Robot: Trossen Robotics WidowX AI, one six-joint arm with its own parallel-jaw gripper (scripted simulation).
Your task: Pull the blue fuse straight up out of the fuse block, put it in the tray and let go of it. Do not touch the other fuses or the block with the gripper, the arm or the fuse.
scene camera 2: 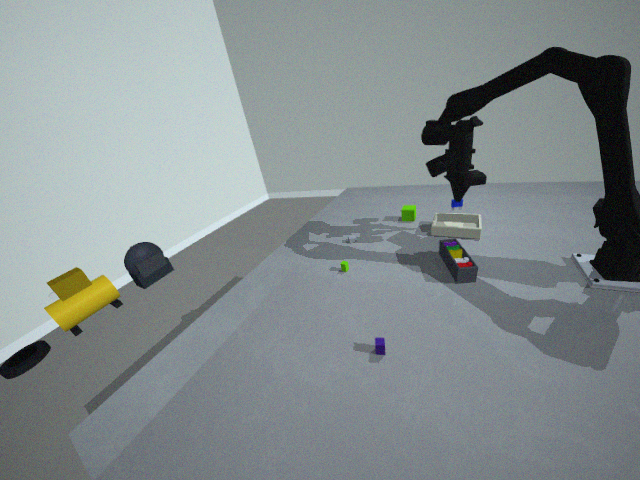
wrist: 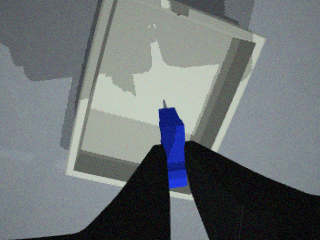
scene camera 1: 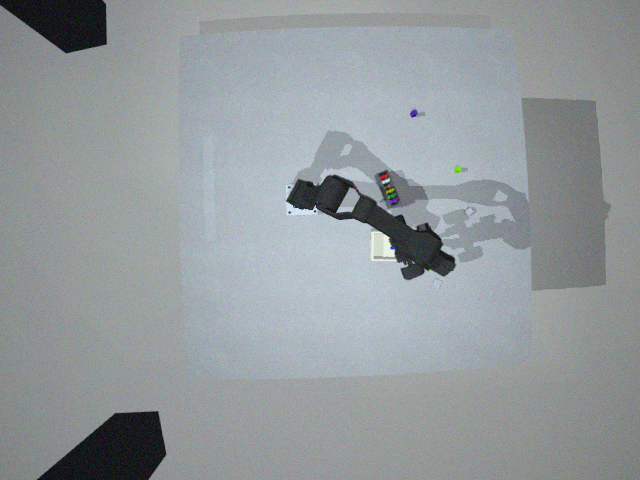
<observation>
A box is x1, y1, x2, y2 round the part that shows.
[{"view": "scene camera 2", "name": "gripper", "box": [425, 144, 486, 202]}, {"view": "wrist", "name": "gripper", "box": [16, 140, 319, 239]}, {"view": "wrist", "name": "blue fuse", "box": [157, 99, 186, 187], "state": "held by the gripper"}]
</observation>
